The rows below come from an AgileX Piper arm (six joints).
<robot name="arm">
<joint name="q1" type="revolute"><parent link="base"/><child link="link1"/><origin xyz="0 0 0.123"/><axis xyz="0 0 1"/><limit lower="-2.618" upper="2.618"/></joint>
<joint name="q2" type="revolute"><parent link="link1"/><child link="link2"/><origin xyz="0 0 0"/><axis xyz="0 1 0"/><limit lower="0" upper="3.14"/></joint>
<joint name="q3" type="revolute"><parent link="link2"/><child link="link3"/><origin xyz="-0.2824 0 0.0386"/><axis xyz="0 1 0"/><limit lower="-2.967" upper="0"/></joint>
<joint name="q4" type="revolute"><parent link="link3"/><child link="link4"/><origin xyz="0.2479 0 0.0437"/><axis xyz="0.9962 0 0.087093"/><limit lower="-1.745" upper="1.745"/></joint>
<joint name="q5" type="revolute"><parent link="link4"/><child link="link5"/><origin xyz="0 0 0"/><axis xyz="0 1 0"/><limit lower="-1.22" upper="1.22"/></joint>
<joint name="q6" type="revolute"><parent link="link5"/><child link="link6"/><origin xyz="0.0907 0 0.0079"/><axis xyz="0.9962 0 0.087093"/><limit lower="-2.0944" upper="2.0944"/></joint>
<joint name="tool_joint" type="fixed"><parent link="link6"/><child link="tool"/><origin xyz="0 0 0" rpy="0 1.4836 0"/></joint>
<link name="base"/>
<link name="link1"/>
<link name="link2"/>
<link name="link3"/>
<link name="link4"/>
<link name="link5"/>
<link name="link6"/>
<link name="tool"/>
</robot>
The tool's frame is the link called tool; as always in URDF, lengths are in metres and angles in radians.
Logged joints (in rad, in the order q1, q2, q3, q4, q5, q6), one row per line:
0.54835 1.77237 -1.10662 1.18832 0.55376 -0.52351
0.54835 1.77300 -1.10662 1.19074 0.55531 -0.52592
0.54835 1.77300 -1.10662 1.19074 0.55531 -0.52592
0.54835 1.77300 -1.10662 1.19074 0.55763 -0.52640
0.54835 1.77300 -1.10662 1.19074 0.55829 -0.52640
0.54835 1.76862 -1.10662 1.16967 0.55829 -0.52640
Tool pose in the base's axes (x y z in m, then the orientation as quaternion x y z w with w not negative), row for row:
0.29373 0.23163 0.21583 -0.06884 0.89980 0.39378 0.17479
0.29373 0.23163 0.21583 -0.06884 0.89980 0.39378 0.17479
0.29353 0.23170 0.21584 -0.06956 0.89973 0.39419 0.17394
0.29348 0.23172 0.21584 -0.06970 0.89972 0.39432 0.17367
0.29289 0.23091 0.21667 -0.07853 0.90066 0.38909 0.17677
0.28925 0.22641 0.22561 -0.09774 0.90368 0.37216 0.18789
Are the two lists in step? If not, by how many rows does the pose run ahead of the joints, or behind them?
The pose runs 1 row ahead of the joints: the pose in row i belongs to the joints in row i + 1.
